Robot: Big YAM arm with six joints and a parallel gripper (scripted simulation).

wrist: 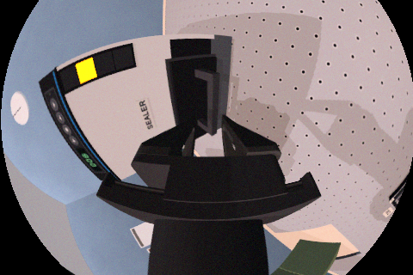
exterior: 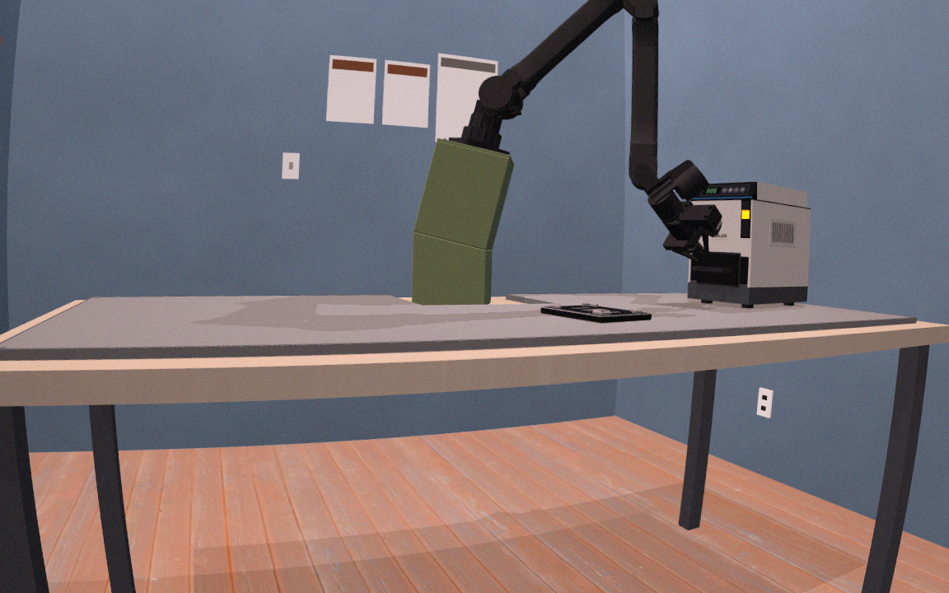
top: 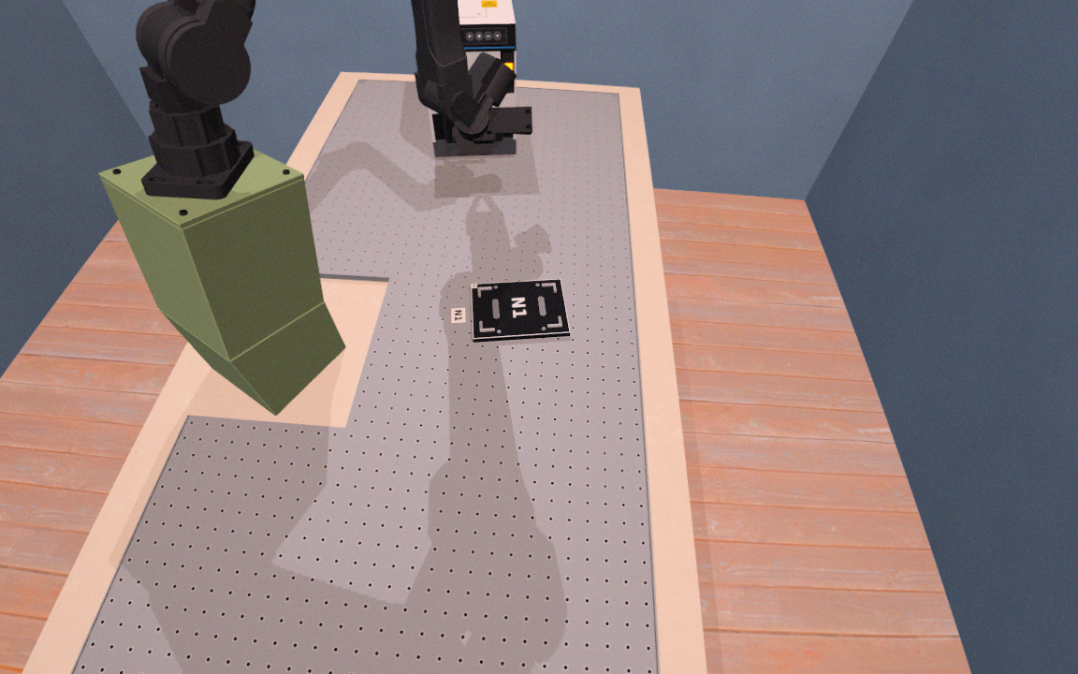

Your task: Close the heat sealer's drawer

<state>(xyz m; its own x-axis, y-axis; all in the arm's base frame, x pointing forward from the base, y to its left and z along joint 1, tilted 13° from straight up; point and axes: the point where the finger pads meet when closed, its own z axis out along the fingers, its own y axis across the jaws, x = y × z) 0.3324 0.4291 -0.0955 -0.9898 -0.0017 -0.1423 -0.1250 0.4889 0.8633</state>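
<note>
Now: hand 13 cm to the right of the black drawer and 4 cm above it. Round my hand: small white label: 38 cm to the right, 11 cm below, 3 cm behind.
</note>
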